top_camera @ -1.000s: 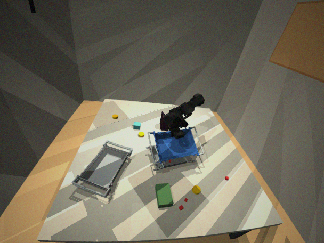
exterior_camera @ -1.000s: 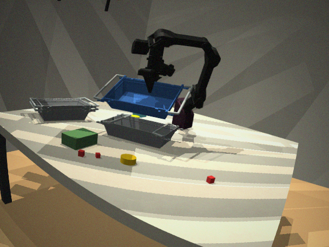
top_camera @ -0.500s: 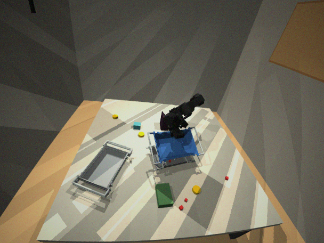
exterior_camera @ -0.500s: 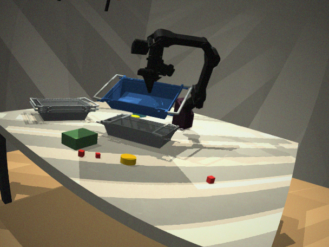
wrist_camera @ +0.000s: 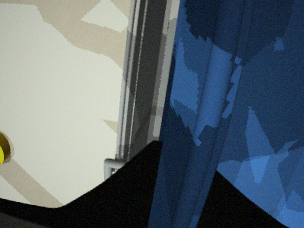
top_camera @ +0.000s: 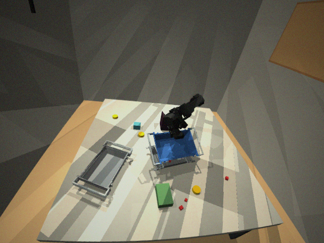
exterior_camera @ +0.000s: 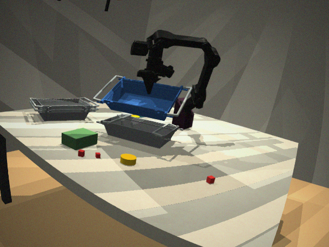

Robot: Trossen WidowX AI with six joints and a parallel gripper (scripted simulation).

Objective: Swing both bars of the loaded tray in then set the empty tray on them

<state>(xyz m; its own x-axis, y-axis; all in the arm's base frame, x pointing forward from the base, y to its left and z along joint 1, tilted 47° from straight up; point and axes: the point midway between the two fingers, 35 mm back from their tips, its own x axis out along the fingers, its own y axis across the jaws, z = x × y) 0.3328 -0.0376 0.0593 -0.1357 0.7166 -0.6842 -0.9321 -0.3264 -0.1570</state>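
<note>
The blue tray lies 80 mm ahead of my gripper tip and 30 mm to the left of it. Round my gripper tip: cyan cube: 260 mm behind, 260 mm to the right, 150 mm below; then green block: 320 mm ahead, 30 mm to the right, 160 mm below.
</note>
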